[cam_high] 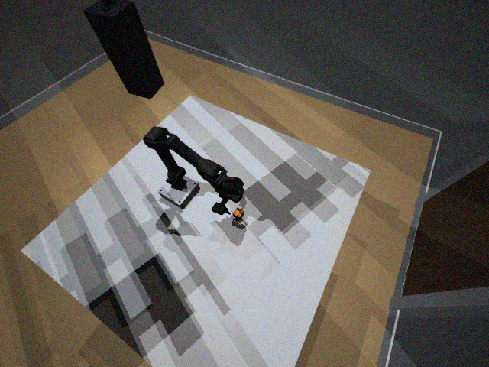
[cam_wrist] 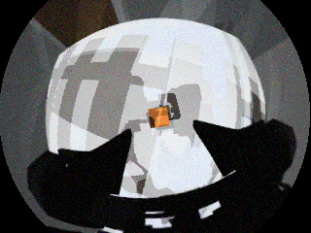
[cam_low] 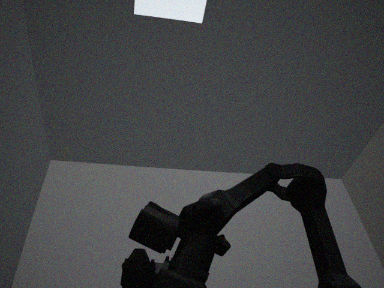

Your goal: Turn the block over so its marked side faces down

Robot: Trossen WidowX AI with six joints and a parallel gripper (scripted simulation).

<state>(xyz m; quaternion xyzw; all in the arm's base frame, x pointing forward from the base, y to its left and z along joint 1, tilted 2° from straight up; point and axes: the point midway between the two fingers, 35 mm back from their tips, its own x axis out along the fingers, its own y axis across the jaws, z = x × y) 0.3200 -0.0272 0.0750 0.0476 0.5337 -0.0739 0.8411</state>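
My gripper tip is now 7 cm above the orange block and 1 cm short of it.
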